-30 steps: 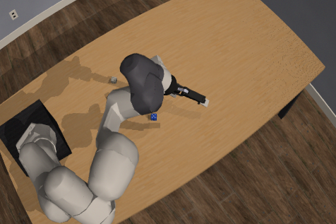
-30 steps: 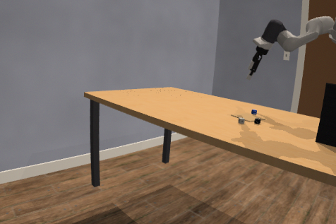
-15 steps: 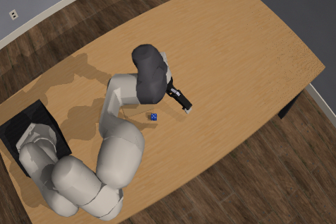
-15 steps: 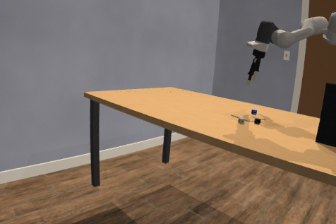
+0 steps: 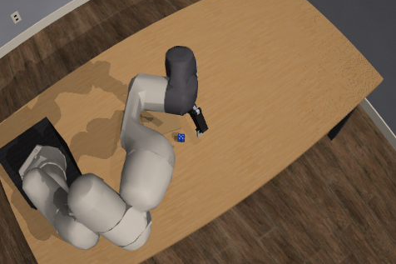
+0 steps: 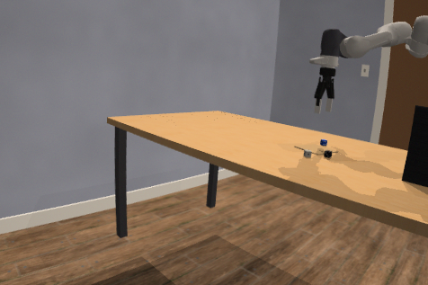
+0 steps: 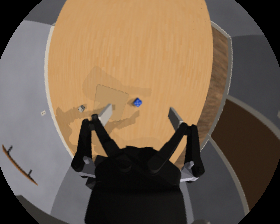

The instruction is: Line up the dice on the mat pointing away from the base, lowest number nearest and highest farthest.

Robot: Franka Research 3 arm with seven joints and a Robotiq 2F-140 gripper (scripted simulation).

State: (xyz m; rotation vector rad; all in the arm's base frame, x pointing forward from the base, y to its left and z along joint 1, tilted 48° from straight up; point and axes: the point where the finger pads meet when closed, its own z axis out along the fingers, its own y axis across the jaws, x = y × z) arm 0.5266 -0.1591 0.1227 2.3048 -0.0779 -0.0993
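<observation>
My hand is 30 mm past the blue die, 10 mm to the right of it and 150 mm above it. The rest, counted from my hand: white die: 60 mm behind, 290 mm to the left, 150 mm below; thin tan mat: 40 mm behind, 140 mm to the left, 160 mm below; black die: 120 mm behind, 220 mm to the left, 150 mm below.
</observation>
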